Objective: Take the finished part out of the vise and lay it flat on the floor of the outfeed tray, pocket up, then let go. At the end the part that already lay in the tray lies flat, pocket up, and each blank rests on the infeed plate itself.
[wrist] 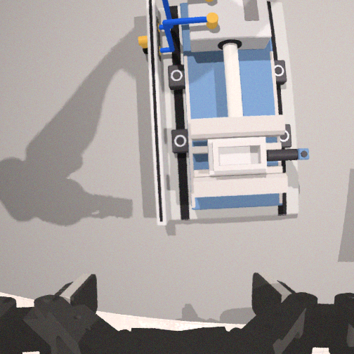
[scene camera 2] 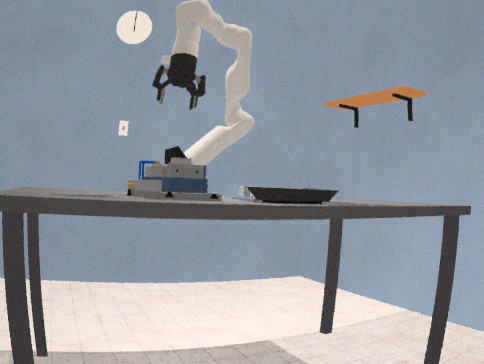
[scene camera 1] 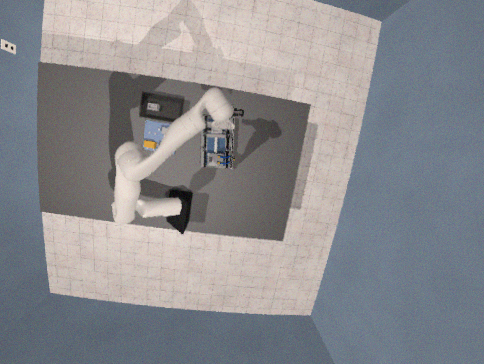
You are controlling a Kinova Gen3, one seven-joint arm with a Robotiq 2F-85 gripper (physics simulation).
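Seen in the pictures: gripper, fingertip midpoint: (scene camera 2: pixel 175 106); arm's base, link origin: (scene camera 1: pixel 177 205).
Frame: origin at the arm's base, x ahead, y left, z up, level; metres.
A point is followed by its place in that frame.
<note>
My gripper (scene camera 2: pixel 176 104) @[x 0.511, y -0.251, z 0.129 m] (wrist: pixel 174 292) is open and empty, high above the table; the arm hides it in scene camera 1. The finished part (wrist: pixel 236 156) (scene camera 2: pixel 181 161) @[x 0.450, y -0.201, z -0.015 m] sits pocket up between the jaws of the vise (wrist: pixel 239 186) (scene camera 2: pixel 185 185) @[x 0.497, y -0.205, z -0.081 m] (scene camera 1: pixel 216 145) @[x 0.351, y -0.200, z -0.034 m], ahead of the fingers in the wrist view. The black outfeed tray (scene camera 1: pixel 172 106) @[x 0.553, y 0.069, z -0.107 m] (scene camera 2: pixel 292 195) @[x 0.591, y 0.079, z -0.096 m] holds a light grey part (scene camera 1: pixel 153 106) @[x 0.542, y 0.170, z -0.087 m] near its left end, seemingly flat; its pocket is too small to make out. The blue infeed plate (scene camera 1: pixel 151 131) @[x 0.403, y 0.188, z -0.112 m] bears a grey blank (scene camera 1: pixel 165 129) @[x 0.419, y 0.095, z -0.076 m], partly behind the arm; any other grey blank is hidden there.
An orange block (scene camera 1: pixel 149 144) @[x 0.328, y 0.185, z -0.076 m] is on the infeed plate. Blue hoses with yellow tips (wrist: pixel 212 20) stand over the vise's far end. A dark rod with a blue end (wrist: pixel 303 154) juts out beside the part. A black wedge-shaped object (scene camera 1: pixel 180 212) @[x -0.027, y -0.027, z 0.037 m] stands near the arm's base.
</note>
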